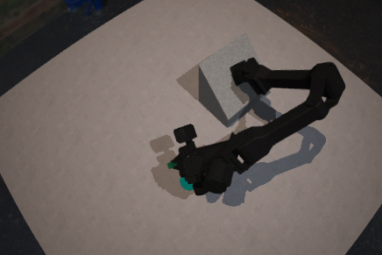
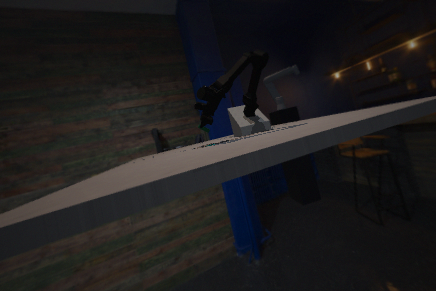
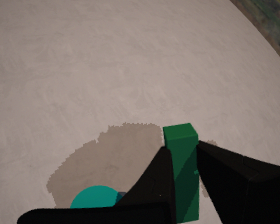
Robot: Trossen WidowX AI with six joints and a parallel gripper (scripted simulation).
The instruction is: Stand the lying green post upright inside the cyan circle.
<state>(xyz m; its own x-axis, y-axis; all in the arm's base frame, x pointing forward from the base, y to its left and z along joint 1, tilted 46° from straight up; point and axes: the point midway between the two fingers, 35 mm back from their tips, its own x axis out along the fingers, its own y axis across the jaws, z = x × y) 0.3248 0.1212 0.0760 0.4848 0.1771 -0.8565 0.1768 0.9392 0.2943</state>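
The cyan circle lies 110 mm below my gripper tip, 40 mm to the left of it and 30 mm behind it. Round my gripper tip: green post (20 mm behind, 10 mm below).
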